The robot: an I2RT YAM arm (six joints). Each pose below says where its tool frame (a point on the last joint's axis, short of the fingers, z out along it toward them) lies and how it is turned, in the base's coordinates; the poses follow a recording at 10 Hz.
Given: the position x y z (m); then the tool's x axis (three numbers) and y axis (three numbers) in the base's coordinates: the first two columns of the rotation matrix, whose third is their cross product.
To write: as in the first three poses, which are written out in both.
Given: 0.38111 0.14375 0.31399 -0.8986 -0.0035 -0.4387 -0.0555 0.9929 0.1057
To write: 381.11 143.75 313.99 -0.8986 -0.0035 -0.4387 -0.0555 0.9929 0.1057
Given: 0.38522 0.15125 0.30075 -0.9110 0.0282 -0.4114 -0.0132 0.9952 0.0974
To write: 385.22 151.25 300.75 -0.9110 0.0282 -0.4114 -0.0132 0.9952 0.0974
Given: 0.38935 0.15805 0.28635 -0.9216 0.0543 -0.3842 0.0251 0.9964 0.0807
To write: 389.35 158.05 286.35 -0.9216 0.0543 -0.3842 0.0251 0.9964 0.0807
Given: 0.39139 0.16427 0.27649 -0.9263 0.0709 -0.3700 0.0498 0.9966 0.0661
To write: 391.39 164.27 276.49 -0.9263 0.0709 -0.3700 0.0498 0.9966 0.0661
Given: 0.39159 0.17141 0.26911 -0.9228 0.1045 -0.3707 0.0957 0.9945 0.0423
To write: 391.59 171.41 269.11 -0.9228 0.1045 -0.3707 0.0957 0.9945 0.0423
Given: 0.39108 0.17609 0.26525 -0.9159 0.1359 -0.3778 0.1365 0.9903 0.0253
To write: 391.08 176.09 265.25 -0.9159 0.1359 -0.3778 0.1365 0.9903 0.0253
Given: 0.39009 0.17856 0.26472 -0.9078 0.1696 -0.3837 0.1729 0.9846 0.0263
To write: 390.09 178.56 264.72 -0.9078 0.1696 -0.3837 0.1729 0.9846 0.0263
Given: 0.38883 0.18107 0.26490 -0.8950 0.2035 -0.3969 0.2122 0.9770 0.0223
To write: 388.83 181.07 264.90 -0.8950 0.2035 -0.3969 0.2122 0.9770 0.0223
